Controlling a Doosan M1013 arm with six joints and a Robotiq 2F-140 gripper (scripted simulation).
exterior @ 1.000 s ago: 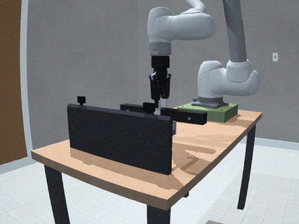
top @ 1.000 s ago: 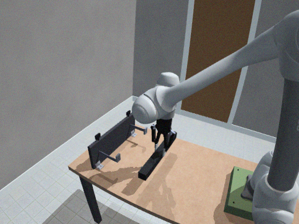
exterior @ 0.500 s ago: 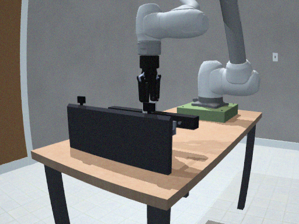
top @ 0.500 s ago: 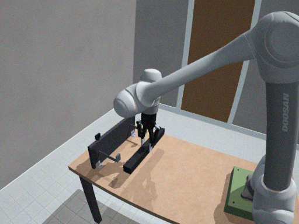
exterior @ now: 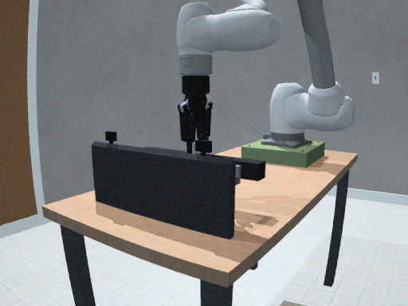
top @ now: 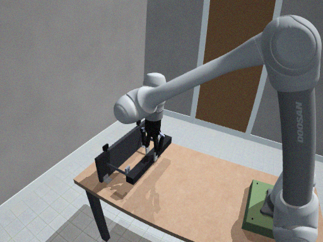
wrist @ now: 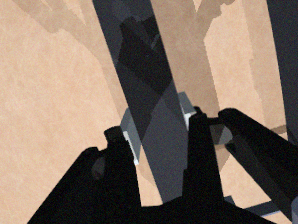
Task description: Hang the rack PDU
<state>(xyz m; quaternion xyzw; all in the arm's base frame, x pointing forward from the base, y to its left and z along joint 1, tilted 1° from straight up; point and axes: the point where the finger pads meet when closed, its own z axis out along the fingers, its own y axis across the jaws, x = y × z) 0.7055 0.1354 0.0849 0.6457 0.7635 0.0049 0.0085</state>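
My hand is 20 mm short of the rack PDU and 20 mm above it. The rest, counted from my hand: dark upright panel 180 mm ahead, 50 mm below, 30 mm to the left.
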